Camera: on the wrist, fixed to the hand. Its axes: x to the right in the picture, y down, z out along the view.
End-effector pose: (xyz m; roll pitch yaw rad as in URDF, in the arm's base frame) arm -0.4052 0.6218 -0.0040 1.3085 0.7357 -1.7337
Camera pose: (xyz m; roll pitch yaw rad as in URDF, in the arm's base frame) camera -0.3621 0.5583 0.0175 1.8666 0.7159 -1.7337
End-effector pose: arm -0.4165 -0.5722 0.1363 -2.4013 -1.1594 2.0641
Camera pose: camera -0.3642 -0.5148 0.1543 -1.8198 -1.1426 2.0384
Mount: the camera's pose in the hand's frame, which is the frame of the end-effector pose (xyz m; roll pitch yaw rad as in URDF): 0.0268 0.0652 -0.0372 0.5580 -0.0051 0.0191
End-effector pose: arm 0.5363 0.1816 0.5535 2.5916 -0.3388 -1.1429
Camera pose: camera 0.5048 0.1635 0.6245 -3.1268 -0.3444 -1.1630
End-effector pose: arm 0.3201 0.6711 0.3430 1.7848 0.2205 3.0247
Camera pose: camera 0.2759 0.6536 0.4070 2.3409 0.2029 3.0155
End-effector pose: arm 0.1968 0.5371 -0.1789 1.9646 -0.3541 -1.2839
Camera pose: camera 0.2056 0.5404 -0.0997 2.5272 -0.3698 -1.2968
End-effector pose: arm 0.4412 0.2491 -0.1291 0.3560 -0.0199 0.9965
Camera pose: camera 0.3937 0.3120 -0.1407 0.9136 -0.0313 1.0126
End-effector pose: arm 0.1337 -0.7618 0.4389 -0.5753 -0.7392 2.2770
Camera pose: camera 0.0655 -0.7349 0.4077 -0.0342 -0.7329 2.3023
